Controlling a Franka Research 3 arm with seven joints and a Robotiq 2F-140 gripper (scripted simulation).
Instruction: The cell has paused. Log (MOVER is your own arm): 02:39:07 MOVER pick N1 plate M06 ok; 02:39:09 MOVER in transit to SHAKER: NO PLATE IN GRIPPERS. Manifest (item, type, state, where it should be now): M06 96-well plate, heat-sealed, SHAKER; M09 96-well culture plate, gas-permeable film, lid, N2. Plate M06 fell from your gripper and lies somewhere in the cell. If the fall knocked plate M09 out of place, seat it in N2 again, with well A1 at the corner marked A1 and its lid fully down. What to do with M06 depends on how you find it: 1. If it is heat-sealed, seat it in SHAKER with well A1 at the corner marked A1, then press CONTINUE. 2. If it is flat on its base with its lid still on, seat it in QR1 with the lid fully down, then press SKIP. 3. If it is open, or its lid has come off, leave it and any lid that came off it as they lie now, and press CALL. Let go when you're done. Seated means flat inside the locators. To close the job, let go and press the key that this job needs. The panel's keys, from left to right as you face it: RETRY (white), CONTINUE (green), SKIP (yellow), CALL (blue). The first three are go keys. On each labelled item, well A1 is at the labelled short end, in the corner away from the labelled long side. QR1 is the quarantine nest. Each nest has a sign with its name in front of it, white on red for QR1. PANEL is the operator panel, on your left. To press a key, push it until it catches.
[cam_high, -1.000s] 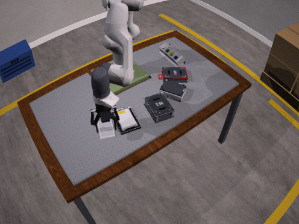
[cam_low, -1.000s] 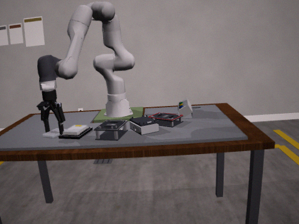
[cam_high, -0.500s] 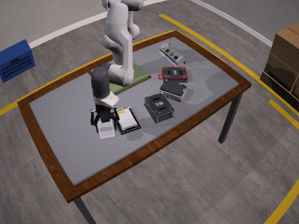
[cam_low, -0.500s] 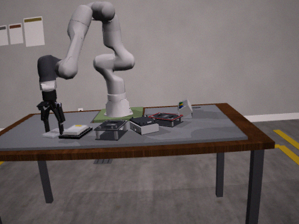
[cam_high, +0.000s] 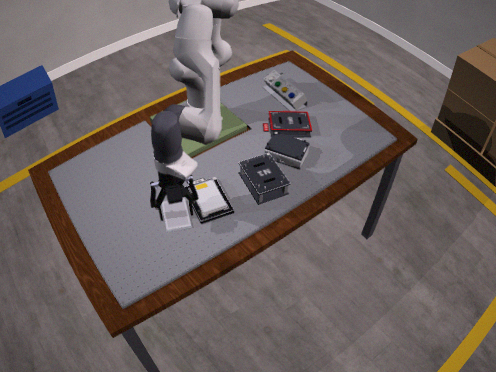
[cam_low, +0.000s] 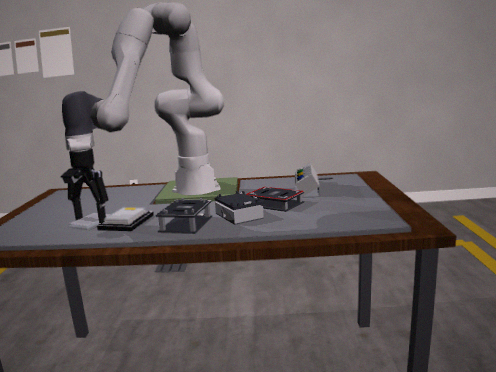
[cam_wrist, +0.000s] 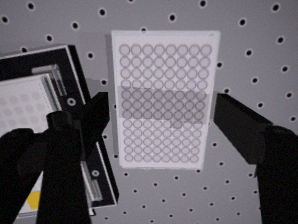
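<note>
The heat-sealed plate lies 20 mm below my hand. The rest, counted from my hand: blue call key (700 mm to the left, 220 mm behind, 40 mm above); then yellow skip key (710 mm to the left, 270 mm behind, 40 mm above); then dark nest N1 (330 mm to the left, 60 mm ahead, 20 mm above).
</note>
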